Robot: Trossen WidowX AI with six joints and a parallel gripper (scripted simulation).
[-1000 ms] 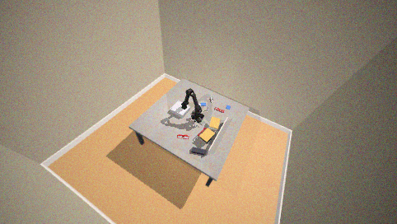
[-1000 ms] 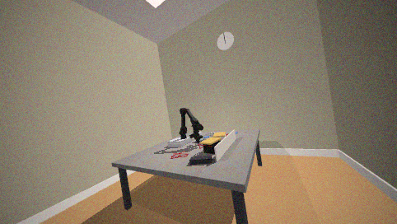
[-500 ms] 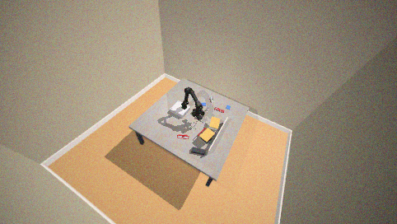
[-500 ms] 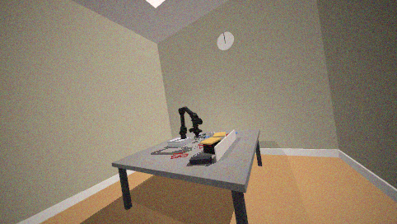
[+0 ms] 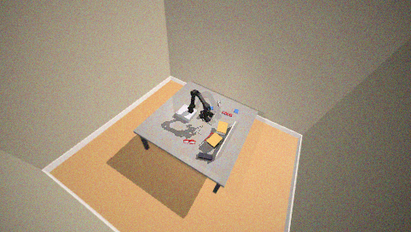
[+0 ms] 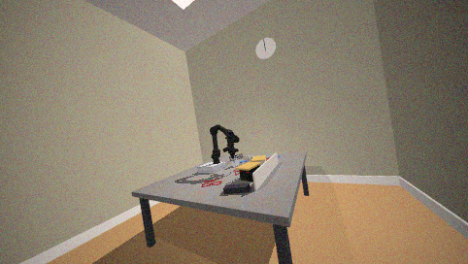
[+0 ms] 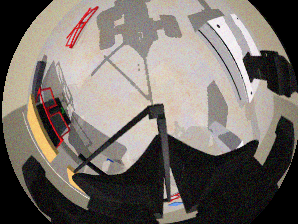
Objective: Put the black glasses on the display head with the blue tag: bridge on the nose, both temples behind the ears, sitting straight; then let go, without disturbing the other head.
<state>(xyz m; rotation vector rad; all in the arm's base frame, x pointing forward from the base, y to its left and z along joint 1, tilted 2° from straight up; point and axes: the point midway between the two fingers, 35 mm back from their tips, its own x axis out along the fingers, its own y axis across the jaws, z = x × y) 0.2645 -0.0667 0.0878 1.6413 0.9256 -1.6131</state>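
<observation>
Now: the white shape 18 cm to the left of my gripper tip, 9 cm behind it and 6 cm below it. Round my gripper tip: dark box: 39 cm to the right, 26 cm ahead, 10 cm below; then white upright divider: 37 cm ahead, 6 cm to the right, 6 cm below.
</observation>
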